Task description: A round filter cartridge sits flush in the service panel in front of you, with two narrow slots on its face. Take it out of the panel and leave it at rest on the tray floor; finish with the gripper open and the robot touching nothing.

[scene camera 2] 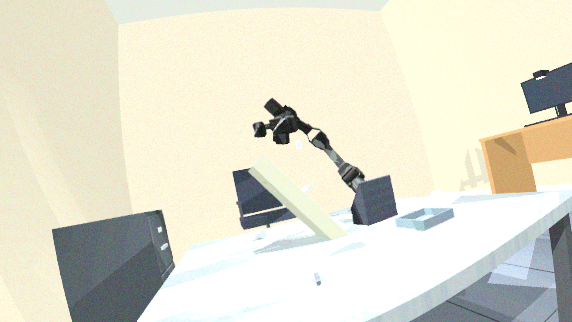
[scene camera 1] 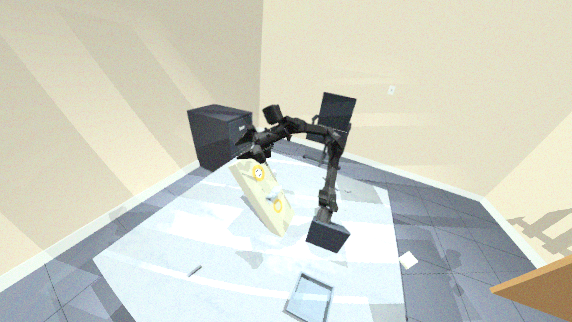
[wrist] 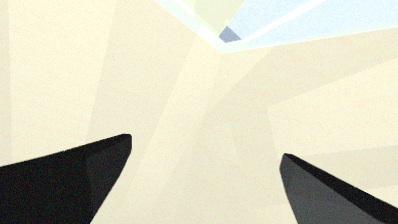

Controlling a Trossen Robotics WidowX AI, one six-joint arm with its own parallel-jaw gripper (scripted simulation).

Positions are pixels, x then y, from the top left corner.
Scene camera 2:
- my gripper: 263,135
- grey tray: 424,218
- cream service panel: 264,170
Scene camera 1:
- my gripper: 235,151
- cream service panel: 277,216
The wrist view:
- my gripper: 205,151
